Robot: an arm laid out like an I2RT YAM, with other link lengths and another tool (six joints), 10 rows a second.
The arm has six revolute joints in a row. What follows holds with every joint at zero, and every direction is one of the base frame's. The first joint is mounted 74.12 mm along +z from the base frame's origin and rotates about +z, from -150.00 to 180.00 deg. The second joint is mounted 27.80 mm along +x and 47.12 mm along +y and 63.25 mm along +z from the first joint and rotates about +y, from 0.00 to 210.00 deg. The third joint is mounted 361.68 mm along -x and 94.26 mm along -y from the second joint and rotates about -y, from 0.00 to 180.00 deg. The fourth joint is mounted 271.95 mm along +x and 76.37 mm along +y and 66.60 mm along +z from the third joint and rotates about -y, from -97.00 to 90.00 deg. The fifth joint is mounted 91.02 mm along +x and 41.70 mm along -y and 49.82 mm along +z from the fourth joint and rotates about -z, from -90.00 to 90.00 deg. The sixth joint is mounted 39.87 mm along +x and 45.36 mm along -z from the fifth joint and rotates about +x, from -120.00 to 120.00 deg. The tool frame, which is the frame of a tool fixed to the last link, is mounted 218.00 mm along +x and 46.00 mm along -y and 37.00 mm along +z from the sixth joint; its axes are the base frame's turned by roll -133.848, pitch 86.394 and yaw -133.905 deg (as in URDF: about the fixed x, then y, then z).
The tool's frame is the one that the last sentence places.
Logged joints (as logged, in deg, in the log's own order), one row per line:
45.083 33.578 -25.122 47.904 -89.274 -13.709
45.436 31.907 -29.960 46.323 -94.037 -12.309
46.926 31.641 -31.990 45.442 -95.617 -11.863
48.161 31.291 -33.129 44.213 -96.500 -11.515
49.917 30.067 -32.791 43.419 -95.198 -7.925
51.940 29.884 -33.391 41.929 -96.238 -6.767
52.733 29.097 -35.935 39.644 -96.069 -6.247
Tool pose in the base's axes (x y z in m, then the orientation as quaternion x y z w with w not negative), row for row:
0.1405 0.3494 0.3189 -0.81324 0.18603 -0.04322 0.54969
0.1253 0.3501 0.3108 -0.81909 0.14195 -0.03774 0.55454
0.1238 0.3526 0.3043 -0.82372 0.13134 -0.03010 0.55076
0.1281 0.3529 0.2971 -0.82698 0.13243 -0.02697 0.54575
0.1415 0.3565 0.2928 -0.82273 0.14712 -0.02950 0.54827
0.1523 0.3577 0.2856 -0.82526 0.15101 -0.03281 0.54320
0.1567 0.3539 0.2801 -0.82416 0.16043 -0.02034 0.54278
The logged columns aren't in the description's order. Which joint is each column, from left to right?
Columns, left to right: joint 2, joint 3, joint 5, joint 1, joint 6, joint 4.
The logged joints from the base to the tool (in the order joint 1, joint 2, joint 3, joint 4, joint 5, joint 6), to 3 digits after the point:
47.904 45.083 33.578 -13.709 -25.122 -89.274
46.323 45.436 31.907 -12.309 -29.960 -94.037
45.442 46.926 31.641 -11.863 -31.990 -95.617
44.213 48.161 31.291 -11.515 -33.129 -96.500
43.419 49.917 30.067 -7.925 -32.791 -95.198
41.929 51.940 29.884 -6.767 -33.391 -96.238
39.644 52.733 29.097 -6.247 -35.935 -96.069

